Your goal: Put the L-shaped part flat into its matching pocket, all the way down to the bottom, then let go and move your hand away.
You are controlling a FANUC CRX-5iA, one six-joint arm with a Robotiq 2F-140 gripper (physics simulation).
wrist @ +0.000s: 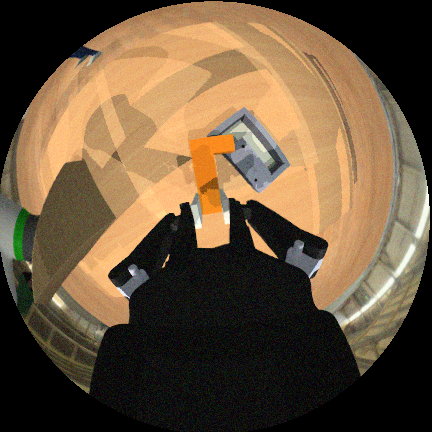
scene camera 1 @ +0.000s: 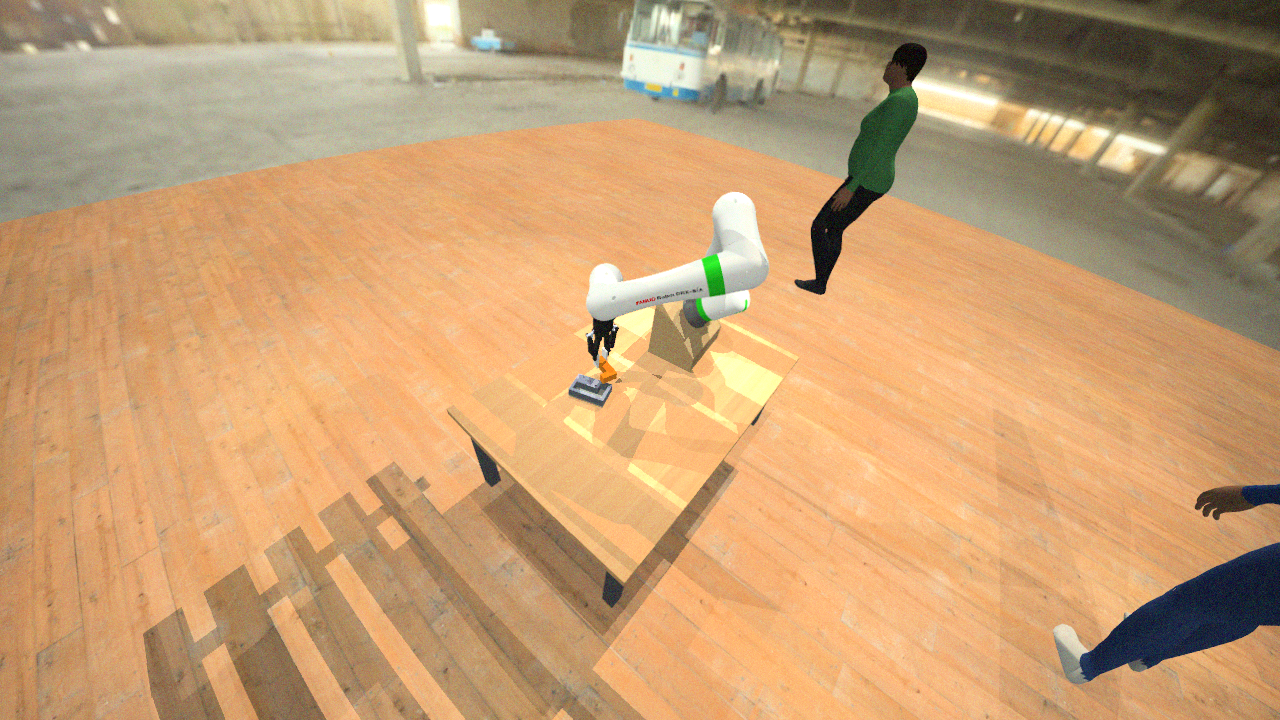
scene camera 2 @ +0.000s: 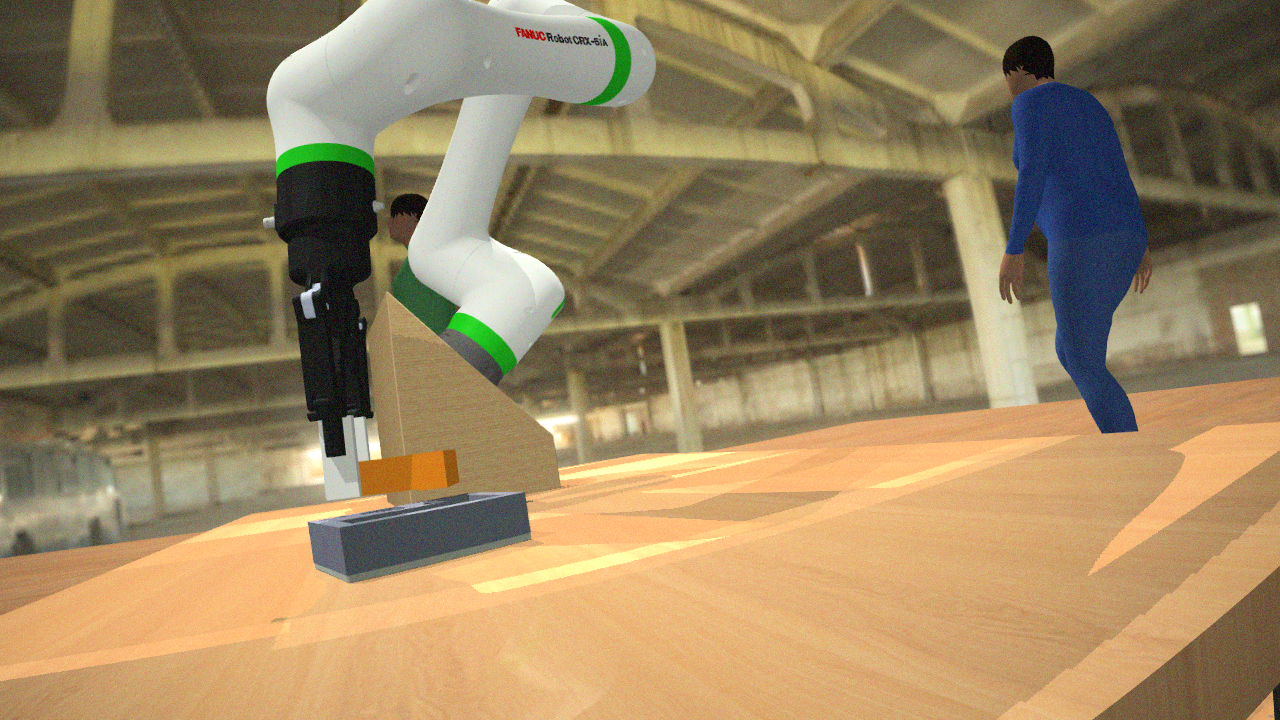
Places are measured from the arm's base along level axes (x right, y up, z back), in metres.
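Pixels of known places: gripper, fingertip midpoint: point(wrist: 210, 198) point(scene camera 1: 600, 364) point(scene camera 2: 351, 496); arm's base, origin of the base link: point(wrist: 42, 242) point(scene camera 1: 694, 311) point(scene camera 2: 450, 382).
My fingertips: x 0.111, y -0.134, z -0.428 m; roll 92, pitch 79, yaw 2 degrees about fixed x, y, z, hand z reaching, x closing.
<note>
For each thing: its top centre in the pictures, then the offset to it from my fingertips. Level surfaces: height alone.
- orange L-shaped part, middle of its top: point(scene camera 2: 386, 457) point(wrist: 216, 174) point(scene camera 1: 602, 366) dx -0.038, dy +0.030, dz -0.022 m
- grey-blue block with the pocket, middle of its top: point(scene camera 2: 414, 506) point(wrist: 253, 148) point(scene camera 1: 590, 386) dx -0.060, dy -0.009, dz -0.101 m
- table, its level: dy -0.045 m
The orange L-shaped part point(scene camera 1: 608, 370) point(scene camera 2: 407, 472) point(wrist: 203, 172) is held roughly level above the table. My gripper point(scene camera 1: 601, 356) point(scene camera 2: 344, 474) point(wrist: 210, 198) is shut on the end of its long arm. The grey-blue block with the pocket point(scene camera 1: 586, 396) point(scene camera 2: 429, 541) point(wrist: 274, 177) stands on the table. In the wrist view the part's short arm overlaps the block's left edge and is turned at an angle to the block. In scene camera 2 the part is higher than the block's rim, with a gap between. Part of the pocket is hidden.
The wooden wedge-shaped stand point(scene camera 1: 675, 340) point(scene camera 2: 465, 429) point(wrist: 75, 215) carries the arm's base on the table point(scene camera 1: 554, 447). A person in green point(scene camera 1: 881, 143) is behind the arm. A person in blue point(scene camera 1: 1199, 608) point(scene camera 2: 1078, 179) is off to one side.
</note>
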